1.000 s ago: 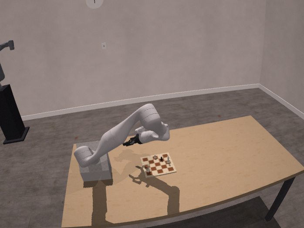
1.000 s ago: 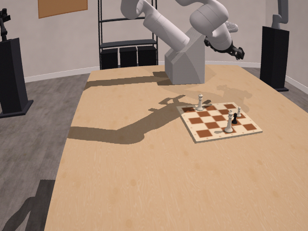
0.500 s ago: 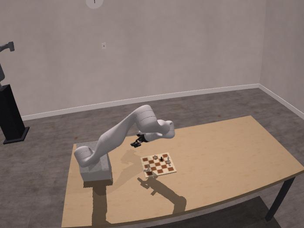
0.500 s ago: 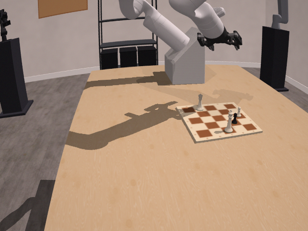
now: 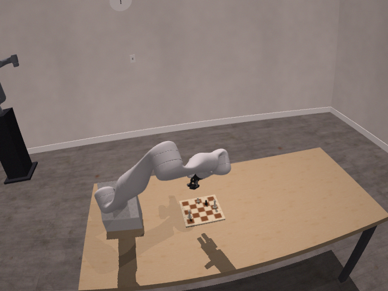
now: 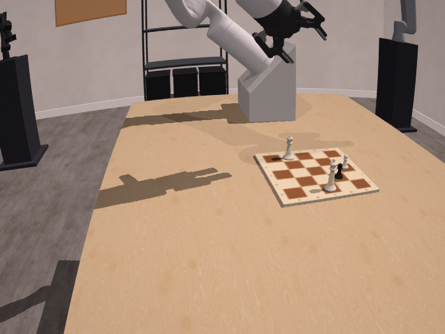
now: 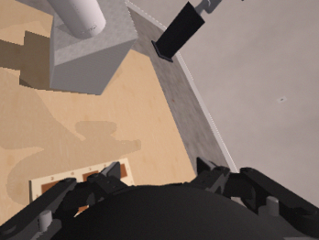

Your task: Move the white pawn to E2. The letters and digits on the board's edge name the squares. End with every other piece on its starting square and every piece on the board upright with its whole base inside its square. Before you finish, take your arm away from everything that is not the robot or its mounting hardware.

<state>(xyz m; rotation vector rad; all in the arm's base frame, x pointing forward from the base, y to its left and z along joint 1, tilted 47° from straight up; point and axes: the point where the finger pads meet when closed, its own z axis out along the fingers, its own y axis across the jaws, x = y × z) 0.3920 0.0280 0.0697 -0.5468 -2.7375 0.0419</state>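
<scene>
My hand is 50 mm short of the white pawn, 80 mm to the right of it and 240 mm above it. Round my hand: white king 130 mm ahead, 220 mm below; then black pawn 90 mm ahead, 50 mm to the left, 240 mm below; then chessboard 50 mm ahead, 10 mm to the left, 260 mm below.
</scene>
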